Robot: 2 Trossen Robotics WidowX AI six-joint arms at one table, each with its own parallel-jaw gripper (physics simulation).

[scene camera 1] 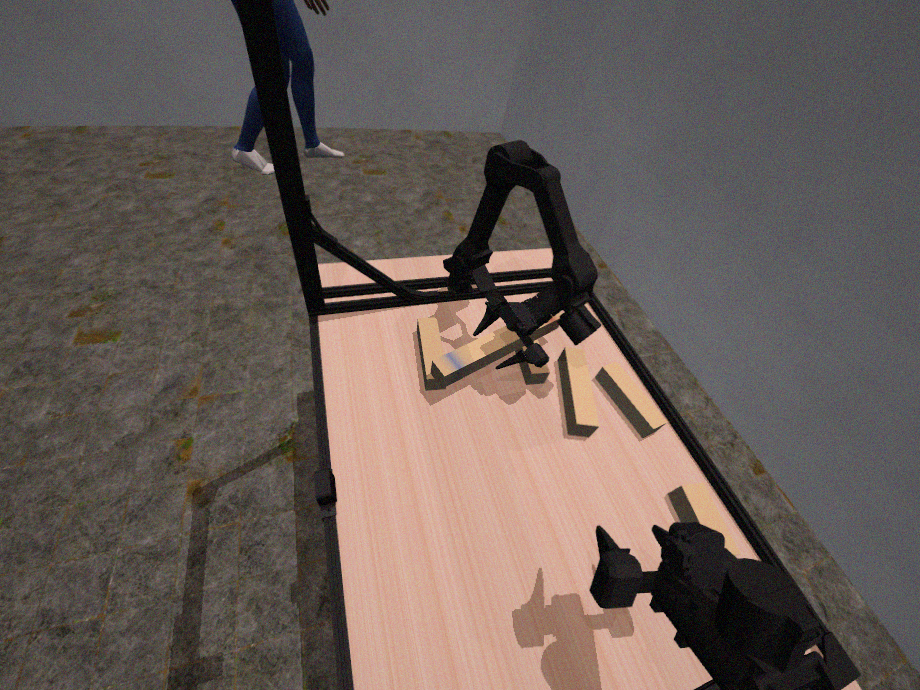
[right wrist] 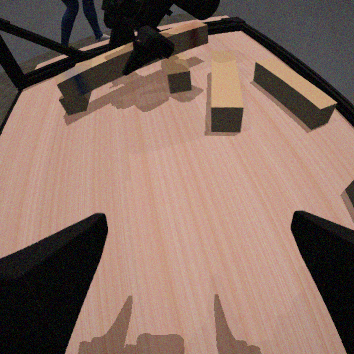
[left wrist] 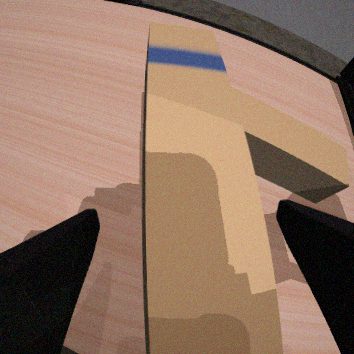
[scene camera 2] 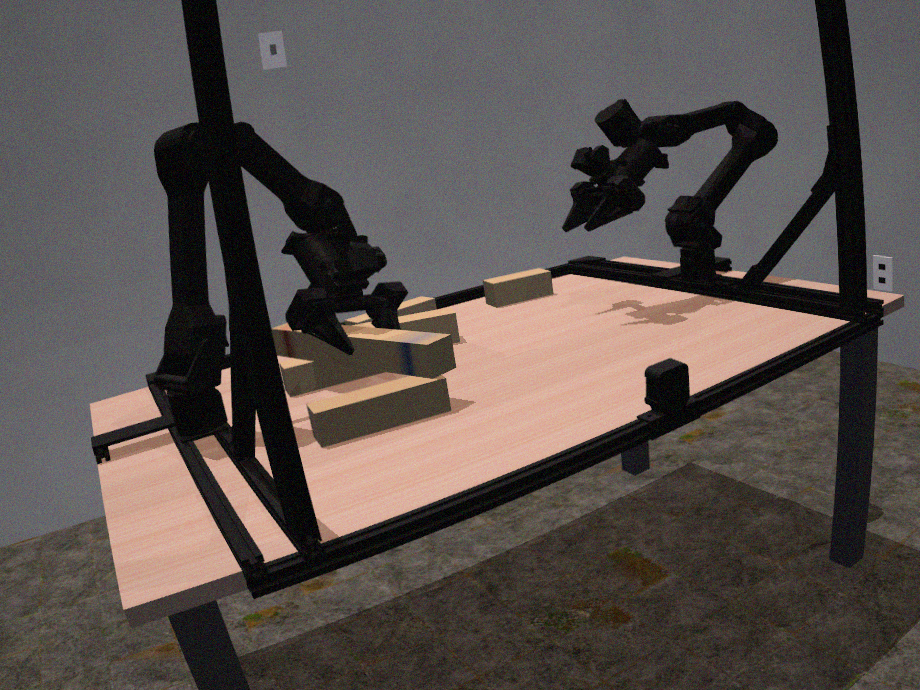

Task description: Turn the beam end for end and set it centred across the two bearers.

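Where they show: left gripper, fingertip midpoint: [scene camera 1: 484,351] [right wrist: 115,63] [left wrist: 188,214] [scene camera 2: 377,349]; right gripper, fingertip midpoint: [scene camera 1: 625,527] [right wrist: 201,222] [scene camera 2: 574,230]; left arm's base, link origin: [scene camera 1: 458,285] [right wrist: 126,41] [scene camera 2: 201,430]; right arm's base, link origin: [scene camera 2: 699,278].
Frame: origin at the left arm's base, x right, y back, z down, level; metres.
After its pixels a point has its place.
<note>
The long pale beam [scene camera 1: 475,352] @(x 0.055, y -0.274, z -0.069 m) [scene camera 2: 375,357] @(x 0.052, y -0.244, z -0.044 m) [left wrist: 185,120] @(x 0.056, y -0.274, z -0.069 m) [right wrist: 105,70] @(x 0.044, y -0.288, z -0.050 m) has a blue band near one end and a red band near the other. It lies raised over two blocks that look like the bearers: one [scene camera 1: 428,337] @(x 0.129, y -0.183, z -0.025 m) [scene camera 2: 378,408] @(x 0.148, y -0.200, z -0.010 m) [left wrist: 300,130] @(x 0.133, y -0.178, z -0.025 m) [right wrist: 75,104] @(x 0.129, y -0.293, z -0.001 m) by the blue end, the other [scene camera 1: 535,373] @(x -0.077, y -0.320, z -0.023 m) [scene camera 2: 299,375] @(x -0.085, y -0.173, z -0.009 m) [right wrist: 179,80] @(x -0.090, y -0.323, z -0.007 m) farther along, partly hidden. My left gripper [scene camera 1: 486,350] @(x 0.025, y -0.259, z -0.046 m) [scene camera 2: 370,338] @(x 0.025, y -0.259, z -0.046 m) [left wrist: 188,214] @(x 0.025, y -0.259, z -0.046 m) is open, its fingers apart from the beam on either side. My right gripper [scene camera 1: 627,528] @(x -0.034, y -0.658, z -0.133 m) [scene camera 2: 576,228] @(x -0.034, y -0.658, z -0.133 m) [right wrist: 201,222] @(x -0.034, y -0.658, z -0.133 m) is open and empty, high above the table.
Two similar blocks, one [scene camera 1: 583,393] @(x -0.157, y -0.393, z -0.031 m) [scene camera 2: 445,328] @(x -0.115, y -0.435, z -0.008 m) [right wrist: 226,82] @(x -0.154, y -0.401, z -0.031 m) and another [scene camera 1: 627,397] @(x -0.258, y -0.420, z -0.023 m) [scene camera 2: 417,303] @(x -0.266, y -0.463, z -0.025 m) [right wrist: 300,90] @(x -0.269, y -0.450, z -0.025 m), lie beside the beam. A short block [scene camera 1: 705,512] @(x -0.266, y -0.671, z -0.028 m) [scene camera 2: 517,288] @(x -0.245, y -0.665, z -0.008 m) lies farther along the wall-side edge. Black rails and posts frame the table.
</note>
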